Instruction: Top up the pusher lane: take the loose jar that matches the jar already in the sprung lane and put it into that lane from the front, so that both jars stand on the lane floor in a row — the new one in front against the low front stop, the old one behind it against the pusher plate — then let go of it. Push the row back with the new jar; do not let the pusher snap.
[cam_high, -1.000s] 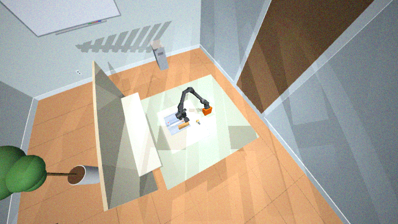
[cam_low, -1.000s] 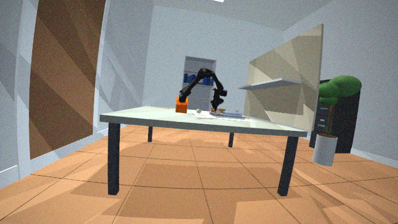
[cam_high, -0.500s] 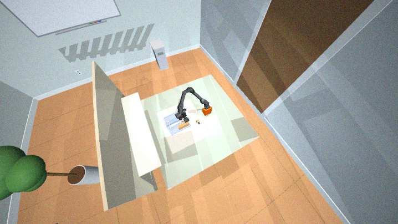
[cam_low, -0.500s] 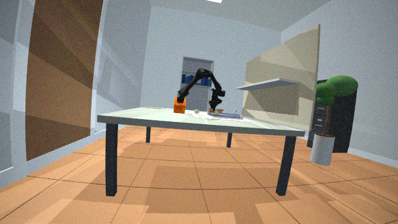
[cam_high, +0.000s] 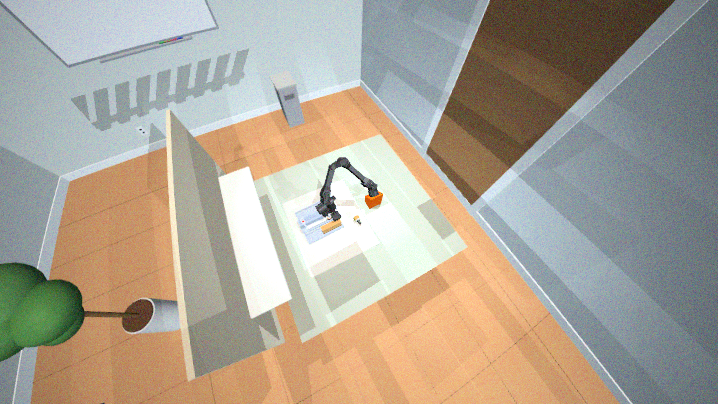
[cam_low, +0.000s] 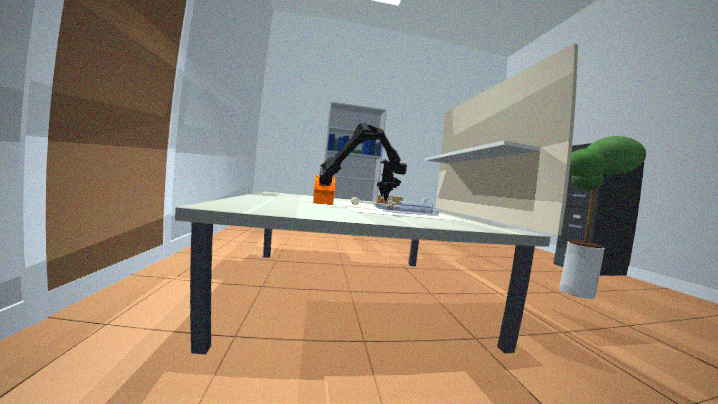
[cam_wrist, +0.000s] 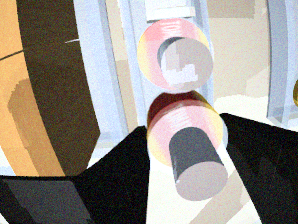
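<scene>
Right now the lane unit is 14 cm ahead of my gripper tip, 3 cm to the right of it and 3 cm below it. Also, from my gripper tip: shelf wall (62 cm ahead, 35 cm above).
</scene>
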